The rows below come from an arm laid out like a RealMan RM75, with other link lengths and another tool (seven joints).
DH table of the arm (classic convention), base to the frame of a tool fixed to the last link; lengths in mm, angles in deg. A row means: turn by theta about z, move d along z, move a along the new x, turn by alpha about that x. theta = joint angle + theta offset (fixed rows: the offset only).
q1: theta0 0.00  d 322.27  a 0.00  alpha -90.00
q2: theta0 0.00  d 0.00  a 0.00  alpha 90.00
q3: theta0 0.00  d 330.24  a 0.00  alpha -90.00
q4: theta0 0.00  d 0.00  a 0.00  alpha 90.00
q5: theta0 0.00  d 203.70  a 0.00  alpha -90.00
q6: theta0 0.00  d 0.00  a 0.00  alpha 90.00
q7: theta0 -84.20  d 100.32  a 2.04  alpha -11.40
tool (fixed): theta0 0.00  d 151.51  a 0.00  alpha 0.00
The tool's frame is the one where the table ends.
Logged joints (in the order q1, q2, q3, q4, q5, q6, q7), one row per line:
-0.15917 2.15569 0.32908 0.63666 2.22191 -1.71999 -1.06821
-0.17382 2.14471 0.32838 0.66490 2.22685 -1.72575 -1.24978
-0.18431 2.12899 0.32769 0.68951 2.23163 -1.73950 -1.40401
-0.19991 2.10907 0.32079 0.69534 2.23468 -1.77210 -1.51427
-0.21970 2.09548 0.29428 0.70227 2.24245 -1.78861 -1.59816
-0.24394 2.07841 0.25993 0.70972 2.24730 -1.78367 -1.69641
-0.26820 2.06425 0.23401 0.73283 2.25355 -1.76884 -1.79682
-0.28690 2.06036 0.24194 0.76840 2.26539 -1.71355 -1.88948
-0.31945 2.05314 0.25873 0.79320 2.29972 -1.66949 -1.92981
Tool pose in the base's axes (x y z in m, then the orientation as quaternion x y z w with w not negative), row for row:
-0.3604 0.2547 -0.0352 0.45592 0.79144 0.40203 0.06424
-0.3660 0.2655 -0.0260 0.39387 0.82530 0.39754 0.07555
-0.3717 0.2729 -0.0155 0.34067 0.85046 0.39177 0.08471
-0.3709 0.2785 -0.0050 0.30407 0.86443 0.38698 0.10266
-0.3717 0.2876 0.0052 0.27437 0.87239 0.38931 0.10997
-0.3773 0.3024 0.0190 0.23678 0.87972 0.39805 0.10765
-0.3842 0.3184 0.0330 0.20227 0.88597 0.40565 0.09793
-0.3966 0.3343 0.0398 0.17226 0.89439 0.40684 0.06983
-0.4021 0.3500 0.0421 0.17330 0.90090 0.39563 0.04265
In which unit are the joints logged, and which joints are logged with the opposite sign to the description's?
The joints are logged in radians. Opposite sign: q2, q6.
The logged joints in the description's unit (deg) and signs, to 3 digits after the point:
-9.120 -123.512 18.855 36.478 127.306 98.548 -61.204
-9.959 -122.883 18.815 38.096 127.589 98.878 -71.607
-10.560 -121.982 18.775 39.506 127.863 99.666 -80.444
-11.454 -120.841 18.380 39.840 128.038 101.534 -86.761
-12.588 -120.062 16.861 40.237 128.483 102.480 -91.568
-13.977 -119.084 14.893 40.664 128.761 102.197 -97.197
-15.367 -118.273 13.408 41.988 129.119 101.347 -102.950
-16.438 -118.050 13.862 44.026 129.797 98.179 -108.259
-18.303 -117.636 14.824 45.447 131.764 95.655 -110.570

